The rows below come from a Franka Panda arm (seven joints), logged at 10 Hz.
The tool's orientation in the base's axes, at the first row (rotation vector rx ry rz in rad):
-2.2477, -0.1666, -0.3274
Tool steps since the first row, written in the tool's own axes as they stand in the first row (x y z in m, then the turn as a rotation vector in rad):
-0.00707, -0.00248, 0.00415, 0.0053, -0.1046, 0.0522
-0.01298, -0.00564, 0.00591, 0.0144, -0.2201, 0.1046
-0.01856, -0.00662, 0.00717, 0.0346, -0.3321, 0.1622
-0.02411, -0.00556, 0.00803, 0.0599, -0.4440, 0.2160
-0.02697, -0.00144, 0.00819, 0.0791, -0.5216, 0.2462
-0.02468, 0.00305, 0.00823, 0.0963, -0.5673, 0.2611
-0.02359, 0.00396, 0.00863, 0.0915, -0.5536, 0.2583
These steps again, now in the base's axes. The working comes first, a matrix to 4 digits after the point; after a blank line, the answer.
The tool's axes in the first row as the columns of a matrix, in the base's axes (used below as rounded here):
0.9571, 0.2284, 0.1784
0.0097, -0.6405, 0.7679
0.2896, -0.7332, -0.6153

-0.00659, 0.00471, -0.00278, -0.0095, 0.1071, 0.0461
-0.01266, 0.00802, -0.00326, -0.0178, 0.2214, 0.1012
-0.01800, 0.00957, -0.00493, -0.0138, 0.3376, 0.1537
-0.02291, 0.00949, -0.00785, -0.0055, 0.4508, 0.2100
-0.02468, 0.00695, -0.01179, 0.0005, 0.5239, 0.2539
-0.02146, 0.00413, -0.01445, 0.0092, 0.5648, 0.2832
-0.02013, 0.00386, -0.01505, 0.0072, 0.5538, 0.2735

